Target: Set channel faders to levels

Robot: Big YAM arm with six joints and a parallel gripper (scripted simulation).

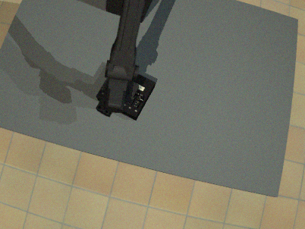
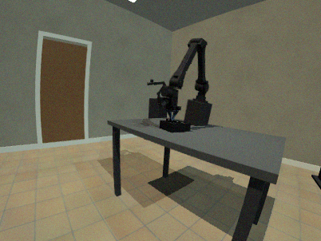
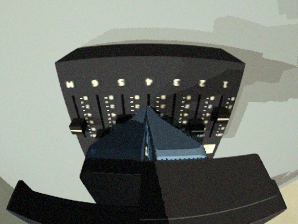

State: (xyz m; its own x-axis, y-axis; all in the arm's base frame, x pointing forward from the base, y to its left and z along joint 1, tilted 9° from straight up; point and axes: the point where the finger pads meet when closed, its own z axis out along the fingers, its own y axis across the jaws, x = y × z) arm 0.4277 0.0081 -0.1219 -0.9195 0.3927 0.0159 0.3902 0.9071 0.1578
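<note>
The fader cap 5 lies 2 cm to the left of my hand and 1 cm below it. The rest, counted from my hand: fader cap 1 (6 cm to the right, 3 cm behind, 1 cm below); then master fader cap (7 cm to the left, 1 cm below, 1 cm ahead); then fader cap 4 (2 cm behind, 1 cm below).
</note>
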